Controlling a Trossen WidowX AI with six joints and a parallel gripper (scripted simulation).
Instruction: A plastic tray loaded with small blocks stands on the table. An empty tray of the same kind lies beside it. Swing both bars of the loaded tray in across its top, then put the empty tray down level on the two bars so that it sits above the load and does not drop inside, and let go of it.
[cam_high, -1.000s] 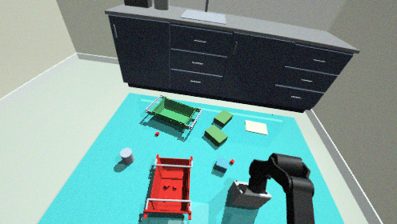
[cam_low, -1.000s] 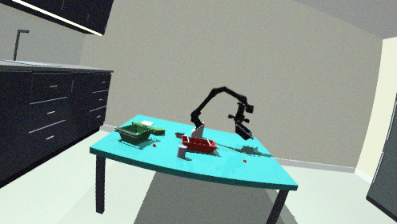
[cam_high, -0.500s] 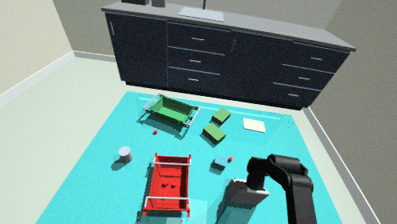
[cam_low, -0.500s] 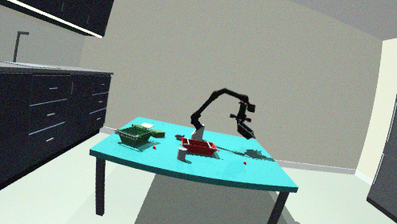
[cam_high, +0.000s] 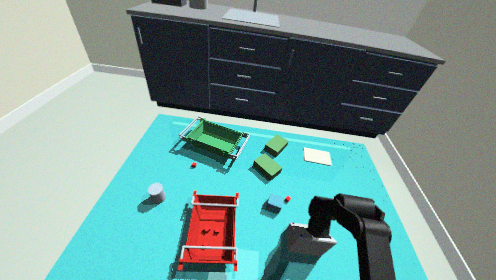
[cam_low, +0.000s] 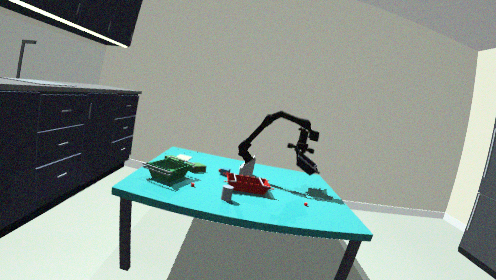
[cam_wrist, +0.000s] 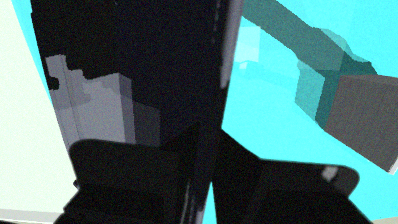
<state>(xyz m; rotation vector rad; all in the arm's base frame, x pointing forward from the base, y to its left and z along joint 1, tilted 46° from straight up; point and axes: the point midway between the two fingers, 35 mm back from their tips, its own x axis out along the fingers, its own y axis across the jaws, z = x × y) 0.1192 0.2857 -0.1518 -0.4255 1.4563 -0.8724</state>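
Now: the black tray 2 cm ahead of my gripper tip and 7 cm to the left of it. From my gripper tip the other things lie so: light blue block 1 cm ahead, 46 cm to the right, 15 cm below; white flat plate 27 cm behind, 77 cm to the right, 17 cm below.
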